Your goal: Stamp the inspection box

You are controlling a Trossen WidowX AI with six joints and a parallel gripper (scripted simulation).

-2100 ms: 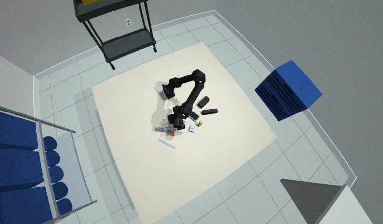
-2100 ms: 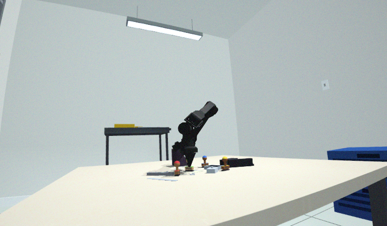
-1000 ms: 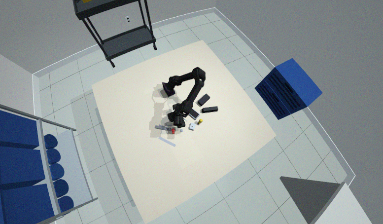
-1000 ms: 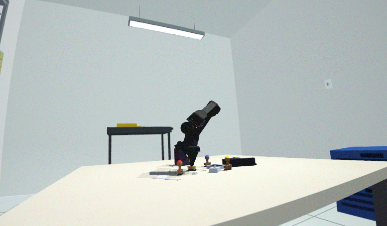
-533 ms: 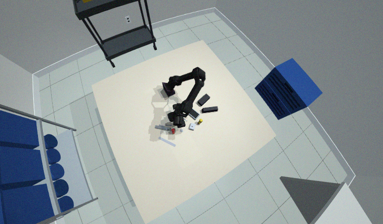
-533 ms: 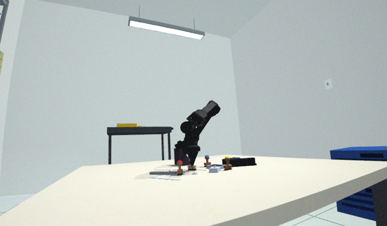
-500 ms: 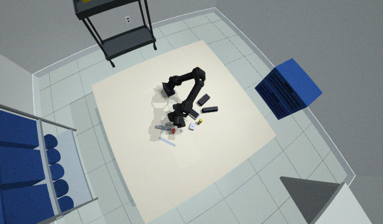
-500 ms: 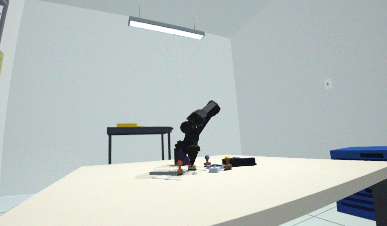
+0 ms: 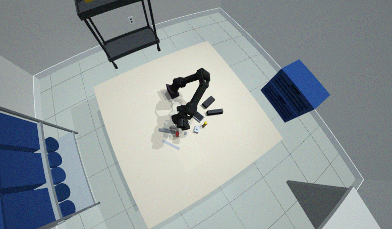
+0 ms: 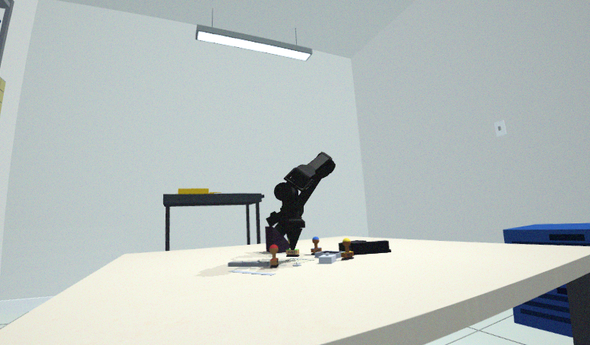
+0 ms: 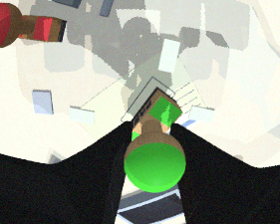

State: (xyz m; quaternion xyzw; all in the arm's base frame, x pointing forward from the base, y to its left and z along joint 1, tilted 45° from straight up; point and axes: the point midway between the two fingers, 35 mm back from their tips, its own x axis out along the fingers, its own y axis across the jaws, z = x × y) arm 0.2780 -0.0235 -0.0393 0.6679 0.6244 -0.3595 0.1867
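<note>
Now: the white card 4 cm below my gripper tip, 1 cm to the left of it and 1 cm ahead of it. From my gripper tip the other things lie so: ink pad: 13 cm to the left, 3 cm below, 2 cm ahead; then red-knobbed stamp: 9 cm to the right, 7 cm ahead, 2 cm below; then small grey block: 11 cm ahead, 7 cm to the left, 2 cm below.
</note>
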